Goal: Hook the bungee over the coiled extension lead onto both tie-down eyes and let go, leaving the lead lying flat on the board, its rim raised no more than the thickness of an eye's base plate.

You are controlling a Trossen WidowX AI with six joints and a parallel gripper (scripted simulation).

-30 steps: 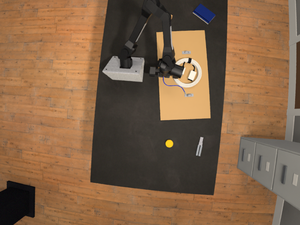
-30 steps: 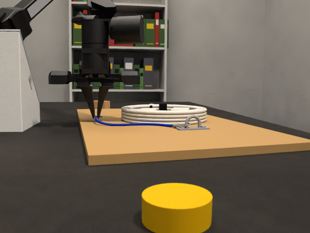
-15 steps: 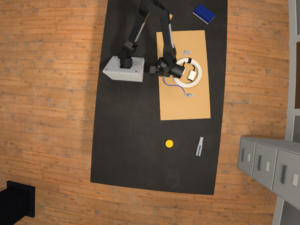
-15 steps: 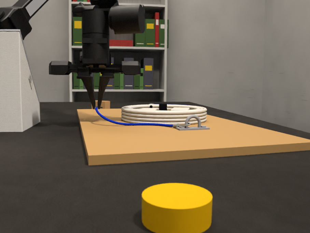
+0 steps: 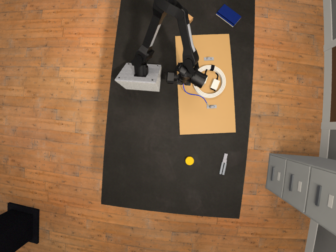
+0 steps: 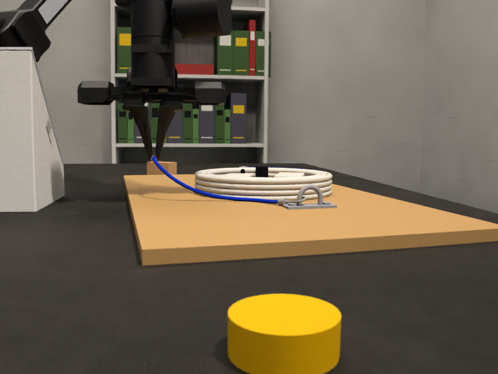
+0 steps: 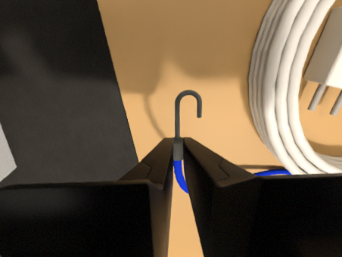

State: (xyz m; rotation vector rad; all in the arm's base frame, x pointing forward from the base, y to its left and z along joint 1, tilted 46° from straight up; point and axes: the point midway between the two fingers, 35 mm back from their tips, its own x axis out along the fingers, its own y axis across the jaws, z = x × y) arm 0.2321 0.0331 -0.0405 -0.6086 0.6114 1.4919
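Now: hand 13 cm short of the tan board, 9 cm above it and 3 cm to the right of it. Also, from my hand: block 44 cm to the left, 8 cm below, 1 cm behind; then yellow puck 45 cm to the right, 9 cm below, 9 cm ahead; then grey clip 44 cm to the right, 30 cm ahead, 9 cm below.
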